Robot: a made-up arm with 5 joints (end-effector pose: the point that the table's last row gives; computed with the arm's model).
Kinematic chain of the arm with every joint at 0, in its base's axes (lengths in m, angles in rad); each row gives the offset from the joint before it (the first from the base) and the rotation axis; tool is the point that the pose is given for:
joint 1: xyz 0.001 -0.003 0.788 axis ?
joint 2: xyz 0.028 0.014 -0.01 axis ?
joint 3: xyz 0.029 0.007 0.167 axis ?
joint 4: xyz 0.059 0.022 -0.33 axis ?
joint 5: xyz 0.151 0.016 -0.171 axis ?
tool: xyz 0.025 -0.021 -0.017
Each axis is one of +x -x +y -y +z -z.
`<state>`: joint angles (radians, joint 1 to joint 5).
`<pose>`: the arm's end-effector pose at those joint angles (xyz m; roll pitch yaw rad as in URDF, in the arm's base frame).
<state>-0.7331 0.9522 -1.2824 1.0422 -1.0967</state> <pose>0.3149 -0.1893 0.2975 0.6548 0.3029 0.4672</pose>
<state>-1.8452 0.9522 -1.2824 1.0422 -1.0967</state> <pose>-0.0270 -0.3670 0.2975 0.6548 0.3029 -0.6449</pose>
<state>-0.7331 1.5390 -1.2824 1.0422 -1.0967</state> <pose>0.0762 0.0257 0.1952 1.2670 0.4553 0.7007</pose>
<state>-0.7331 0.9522 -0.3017 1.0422 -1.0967</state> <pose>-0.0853 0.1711 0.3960 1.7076 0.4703 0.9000</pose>
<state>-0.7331 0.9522 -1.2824 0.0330 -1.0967</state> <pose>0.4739 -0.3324 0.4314 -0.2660 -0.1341 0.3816</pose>
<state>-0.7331 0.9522 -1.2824 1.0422 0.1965</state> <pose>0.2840 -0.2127 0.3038 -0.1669 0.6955 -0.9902</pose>
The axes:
joint 1: +z
joint 2: +y
joint 3: +y
joint 4: +y
joint 5: -z

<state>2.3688 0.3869 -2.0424 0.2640 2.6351</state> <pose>-0.5084 0.4026 1.0919 1.2132 1.0361 0.4870</pose>
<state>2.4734 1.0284 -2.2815 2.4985 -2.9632</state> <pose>-0.3505 0.1673 0.6089 0.4842 -1.2012 -1.1817</pose>
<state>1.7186 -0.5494 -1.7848 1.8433 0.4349</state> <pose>-0.0866 0.3855 1.1183 0.2215 -0.4418 1.2338</pose>
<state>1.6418 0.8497 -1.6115 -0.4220 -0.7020</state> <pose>-0.1067 0.6775 0.7675 -1.0078 -0.7854 2.7929</pose>
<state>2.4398 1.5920 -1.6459 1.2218 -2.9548</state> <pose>-0.1673 0.0290 0.2255 0.4109 -1.1289 -1.1510</pose>
